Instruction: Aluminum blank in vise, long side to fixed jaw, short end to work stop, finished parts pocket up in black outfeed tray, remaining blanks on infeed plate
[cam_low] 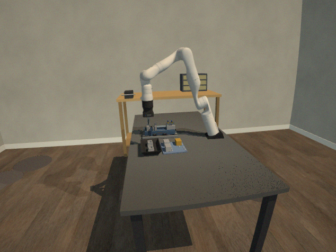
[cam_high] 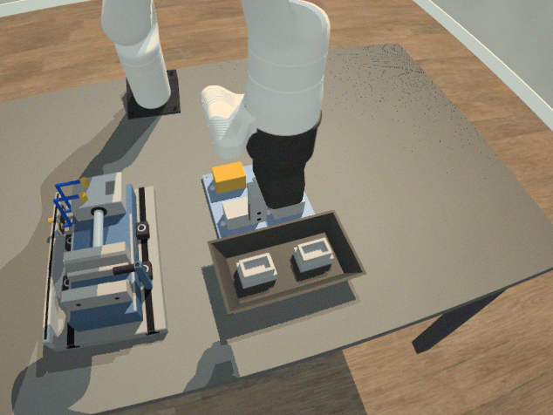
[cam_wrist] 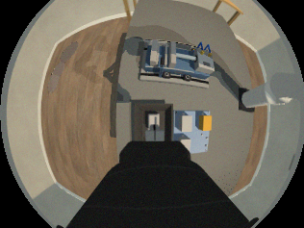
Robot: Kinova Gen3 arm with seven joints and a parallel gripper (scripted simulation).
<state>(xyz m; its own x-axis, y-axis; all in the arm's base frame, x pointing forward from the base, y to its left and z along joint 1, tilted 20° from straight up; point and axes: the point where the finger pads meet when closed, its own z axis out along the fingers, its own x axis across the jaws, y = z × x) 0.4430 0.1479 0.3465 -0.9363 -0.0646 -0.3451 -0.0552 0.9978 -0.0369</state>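
Now: hand 17 cm above the plain gray blank and 12 cm past it. Also, from my hand: yellow brass blank 21 cm behind, 17 cm below, 1 cm to the right; then vise 25 cm to the right, 16 cm below, 9 cm behind.
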